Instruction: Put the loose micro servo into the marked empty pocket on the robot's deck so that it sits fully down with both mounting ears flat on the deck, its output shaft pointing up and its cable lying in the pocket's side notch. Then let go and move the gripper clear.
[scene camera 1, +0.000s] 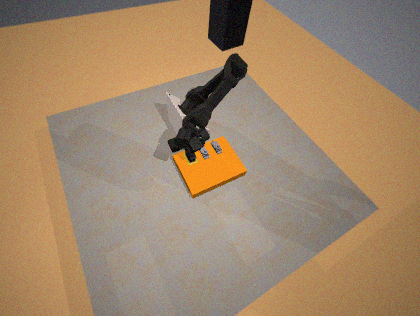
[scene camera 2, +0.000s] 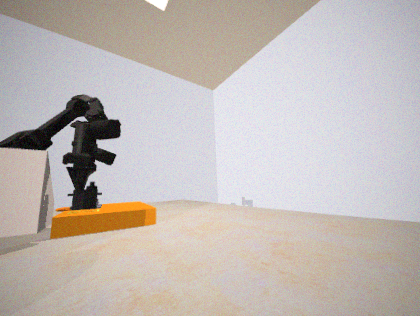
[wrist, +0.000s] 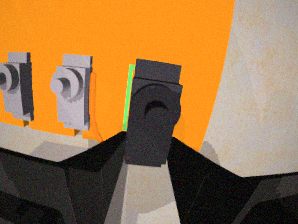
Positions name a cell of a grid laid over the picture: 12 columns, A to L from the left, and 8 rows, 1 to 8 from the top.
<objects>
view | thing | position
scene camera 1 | orange deck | F5
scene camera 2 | my gripper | C5
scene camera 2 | orange deck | D6
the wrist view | my gripper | F5
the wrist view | micro servo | G4
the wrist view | orange deck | H2
</objects>
